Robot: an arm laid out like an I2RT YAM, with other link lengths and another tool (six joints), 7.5 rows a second.
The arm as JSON. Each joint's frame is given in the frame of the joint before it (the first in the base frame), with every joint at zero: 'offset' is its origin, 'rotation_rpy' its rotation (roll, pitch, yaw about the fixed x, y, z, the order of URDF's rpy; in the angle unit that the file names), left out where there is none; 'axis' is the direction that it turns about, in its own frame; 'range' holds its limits. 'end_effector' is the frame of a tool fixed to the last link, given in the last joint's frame.
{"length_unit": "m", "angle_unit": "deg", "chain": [
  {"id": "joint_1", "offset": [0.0, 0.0, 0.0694], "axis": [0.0, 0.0, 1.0], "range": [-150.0, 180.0]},
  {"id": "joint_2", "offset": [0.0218, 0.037, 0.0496], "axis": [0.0, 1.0, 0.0], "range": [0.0, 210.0]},
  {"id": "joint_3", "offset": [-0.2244, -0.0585, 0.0], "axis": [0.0, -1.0, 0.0], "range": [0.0, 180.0]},
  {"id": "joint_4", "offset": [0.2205, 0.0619, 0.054], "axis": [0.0, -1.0, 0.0], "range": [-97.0, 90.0]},
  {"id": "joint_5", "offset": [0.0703, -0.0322, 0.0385], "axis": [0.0, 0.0, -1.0], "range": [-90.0, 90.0]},
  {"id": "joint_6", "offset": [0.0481, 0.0, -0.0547], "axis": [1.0, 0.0, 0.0], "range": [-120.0, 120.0]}
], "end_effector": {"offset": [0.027, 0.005, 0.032], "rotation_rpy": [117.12, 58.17, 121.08]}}
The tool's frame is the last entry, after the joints.
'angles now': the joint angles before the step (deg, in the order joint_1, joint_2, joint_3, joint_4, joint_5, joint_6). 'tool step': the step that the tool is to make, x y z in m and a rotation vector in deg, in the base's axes. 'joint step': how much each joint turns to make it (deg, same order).
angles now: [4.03 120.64 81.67 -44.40 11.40 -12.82]
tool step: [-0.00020 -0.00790 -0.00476 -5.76 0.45 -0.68]
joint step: [-0.04 0.90 0.00 0.04 5.75 0.02]
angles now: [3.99 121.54 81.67 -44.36 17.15 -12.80]
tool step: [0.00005 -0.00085 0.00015 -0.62 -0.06 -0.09]
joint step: [0.00 -0.01 -0.01 0.01 0.63 0.03]
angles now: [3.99 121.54 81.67 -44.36 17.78 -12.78]
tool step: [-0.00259 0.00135 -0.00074 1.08 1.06 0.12]
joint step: [0.00 -0.01 -0.03 -0.96 -1.16 -0.01]
